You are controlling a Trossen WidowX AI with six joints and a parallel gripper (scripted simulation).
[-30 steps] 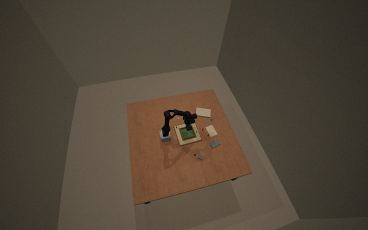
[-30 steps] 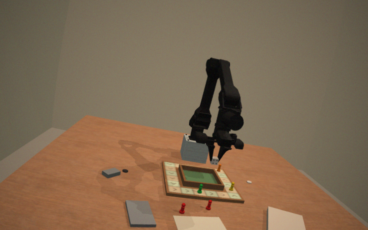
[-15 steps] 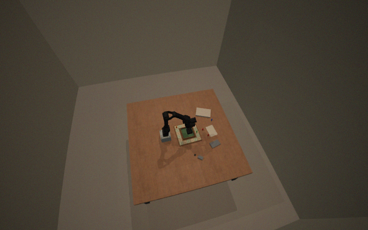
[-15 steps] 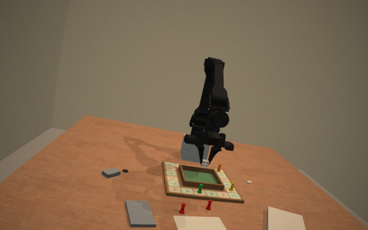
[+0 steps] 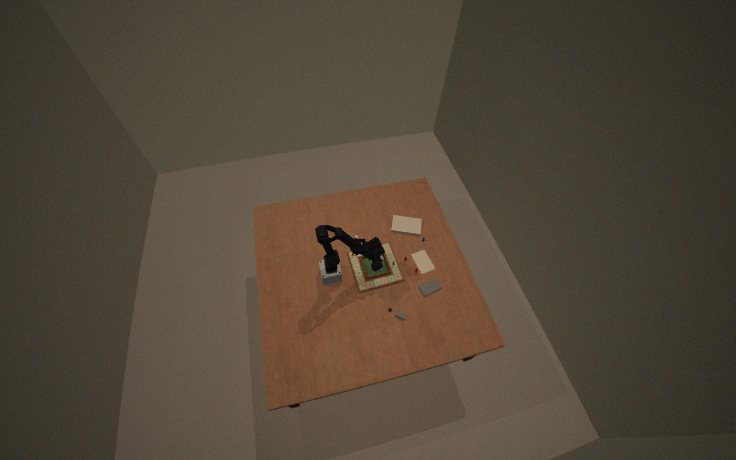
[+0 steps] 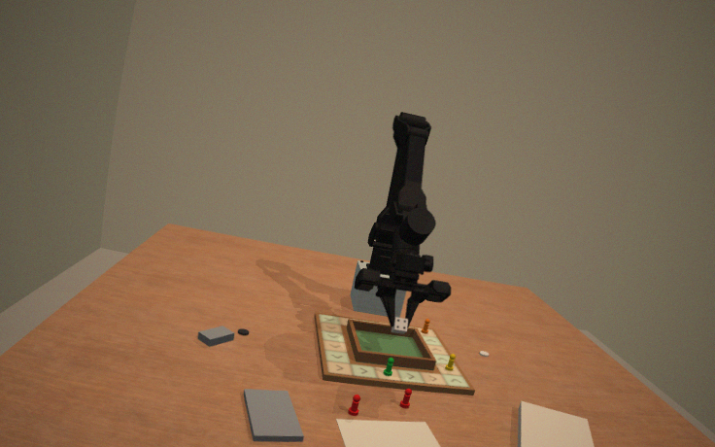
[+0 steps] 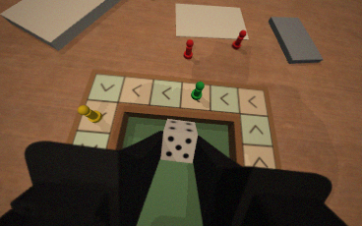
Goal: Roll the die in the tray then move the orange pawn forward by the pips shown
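Now: the orange pawn 160 mm behind my gripper tip, 100 mm to the left of it and 50 mm below it. From my gripper tip the other things lie so: green pawn: 80 mm ahead, 20 mm to the right, 50 mm below; then green tray: 40 mm behind, 70 mm below; then white die: right at my gripper tip.
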